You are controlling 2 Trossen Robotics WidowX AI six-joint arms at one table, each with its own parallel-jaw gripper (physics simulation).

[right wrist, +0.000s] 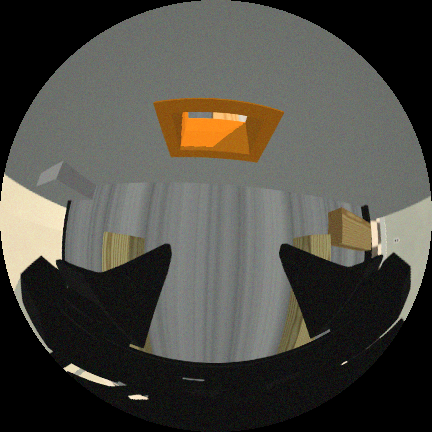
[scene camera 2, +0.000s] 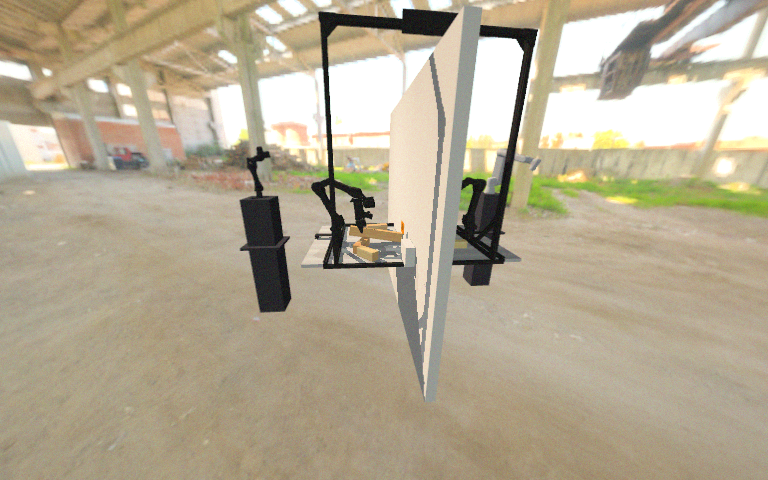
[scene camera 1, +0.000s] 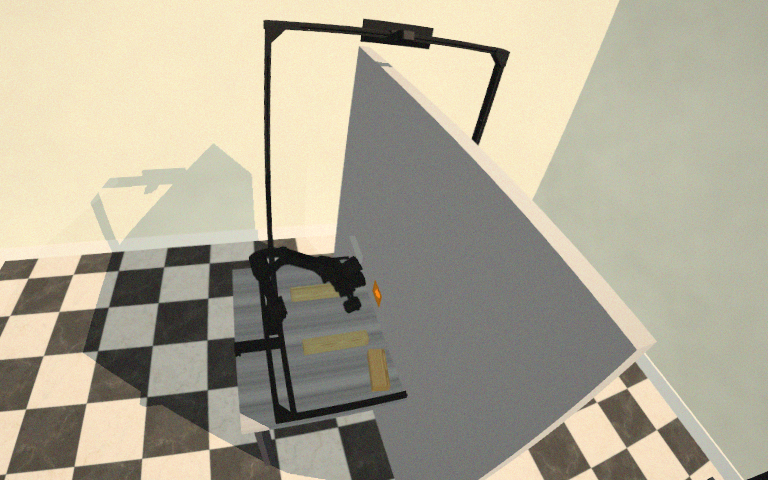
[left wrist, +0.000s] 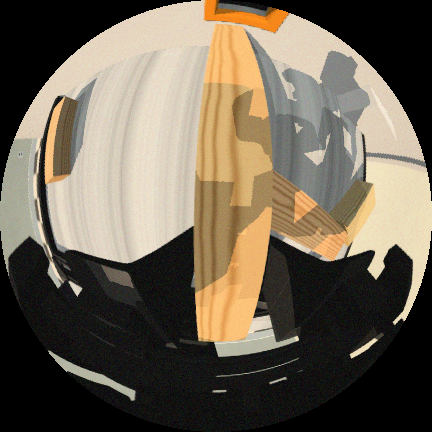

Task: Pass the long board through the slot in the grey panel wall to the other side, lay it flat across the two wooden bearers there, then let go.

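Frame: origin at the left arm's base, x right, y ahead, z up, level; centimetres.
Seen in the pictures: left gripper, fingertip midpoint: [scene camera 2: 361, 232] [left wrist: 224, 232]; right gripper, fingertip midpoint: [right wrist: 227, 250]; right arm's base, link origin: [right wrist: 225, 394] [scene camera 2: 468, 236] [scene camera 1: 272, 328].
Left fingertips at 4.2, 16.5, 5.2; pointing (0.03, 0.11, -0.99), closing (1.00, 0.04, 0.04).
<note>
A point is followed by its place in that frame, as x, y, z.
The long board [scene camera 2: 376, 233] @[5.6, 26.0, 4.8] [left wrist: 217, 130] @[3.0, 22.5, 7.5] is held in my left gripper [scene camera 2: 361, 227] @[4.2, 16.5, 5.2] [left wrist: 224, 232] @[4.2, 16.5, 5.2], which is shut on it near one end. In scene camera 2 it slants slightly down toward the grey panel wall [scene camera 1: 481, 254] @[-40.2, 48.3, 72.5] [scene camera 2: 419, 147] @[36.9, 43.2, 55.5] [right wrist: 215, 50]. Its far end lies near the orange-rimmed slot [scene camera 1: 375, 287] @[7.9, 48.0, 8.2] [scene camera 2: 402, 227] @[1.0, 43.7, 7.3] [left wrist: 250, 21] [right wrist: 215, 105] @[4.6, 48.4, 11.2]; a bit of pale wood shows through the slot in the right wrist view. My right gripper [scene camera 1: 352, 304] @[3.1, 57.6, 6.5] [right wrist: 227, 250] @[3.1, 57.6, 6.5] is open and empty on the other side, above and between the two wooden bearers [scene camera 1: 335, 342] @[-12.0, 69.1, 2.4] [right wrist: 117, 246] @[15.1, 58.4, 2.5].
Beside the board on the left arm's side lie wooden blocks [scene camera 2: 366, 253] @[31.6, 18.7, 1.6] [left wrist: 62, 140] @[-22.4, 27.3, 0.3] [left wrist: 309, 215] @[13.4, 17.8, 3.1]. Another block [scene camera 1: 376, 369] @[-26.1, 56.8, 1.9] [right wrist: 352, 230] @[-21.6, 55.4, 1.9] lies by the panel on the bearers' side. A small grey block [scene camera 1: 355, 249] @[31.8, 50.5, 8.1] [right wrist: 70, 180] @[27.0, 50.3, 4.8] juts at the panel's foot. A black frame [scene camera 1: 267, 141] @[34.1, 88.7, 61.9] [scene camera 2: 327, 113] @[37.9, 2.7, 68.0] stands over the table.
</note>
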